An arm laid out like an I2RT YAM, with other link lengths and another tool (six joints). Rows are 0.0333 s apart.
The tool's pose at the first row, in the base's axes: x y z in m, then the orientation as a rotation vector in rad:
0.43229, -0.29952, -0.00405, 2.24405, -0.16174, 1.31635
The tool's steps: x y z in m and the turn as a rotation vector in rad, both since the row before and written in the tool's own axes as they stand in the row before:
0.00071, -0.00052, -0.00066, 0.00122, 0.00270, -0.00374
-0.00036, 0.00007, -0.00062, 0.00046, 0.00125, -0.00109
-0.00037, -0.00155, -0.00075, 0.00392, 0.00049, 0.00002
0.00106, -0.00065, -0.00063, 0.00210, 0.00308, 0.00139
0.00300, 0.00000, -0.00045, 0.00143, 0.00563, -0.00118
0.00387, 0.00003, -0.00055, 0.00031, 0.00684, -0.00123
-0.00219, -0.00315, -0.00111, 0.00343, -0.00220, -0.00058
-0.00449, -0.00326, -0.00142, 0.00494, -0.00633, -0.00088
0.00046, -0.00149, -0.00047, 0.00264, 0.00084, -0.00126
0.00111, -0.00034, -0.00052, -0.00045, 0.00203, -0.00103
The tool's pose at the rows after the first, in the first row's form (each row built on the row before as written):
0.43233, -0.29864, -0.00340, 2.24245, -0.15574, 1.31781
0.43164, -0.29845, -0.00344, 2.24175, -0.15376, 1.31878
0.43141, -0.29682, -0.00406, 2.24468, -0.15115, 1.32073
0.43169, -0.29578, -0.00318, 2.24458, -0.15031, 1.32560
0.43288, -0.29507, -0.00048, 2.24161, -0.14605, 1.33170
0.43441, -0.29418, 0.00300, 2.23683, -0.14201, 1.33870
0.43352, -0.29132, 0.00036, 2.24109, -0.13994, 1.33719
0.43124, -0.28861, -0.00414, 2.24941, -0.13803, 1.33148
0.43161, -0.28702, -0.00414, 2.25075, -0.13461, 1.33269
0.43188, -0.28629, -0.00314, 2.24874, -0.13301, 1.33425

